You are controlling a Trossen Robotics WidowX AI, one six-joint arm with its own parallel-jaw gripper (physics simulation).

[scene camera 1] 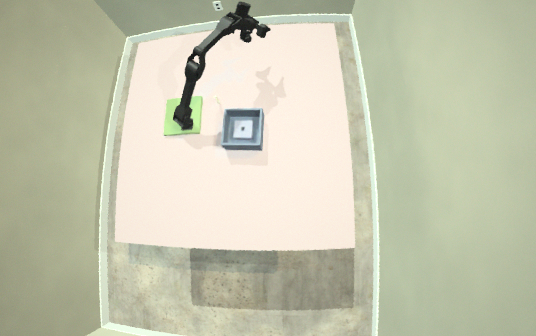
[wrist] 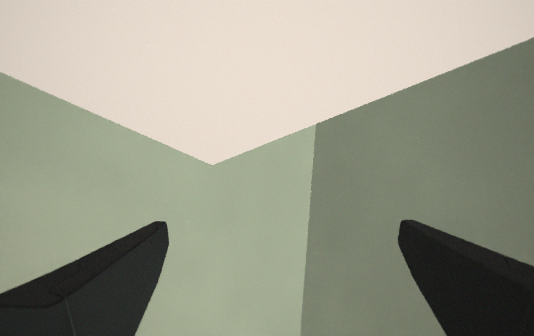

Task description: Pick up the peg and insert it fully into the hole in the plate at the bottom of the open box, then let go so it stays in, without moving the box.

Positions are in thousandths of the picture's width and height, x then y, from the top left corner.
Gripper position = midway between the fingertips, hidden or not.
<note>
In view: my gripper (wrist: 533, 689) and a blue-grey box (scene camera 1: 426, 424).
The wrist view does not show the blue-grey box: it is out of frame.
</note>
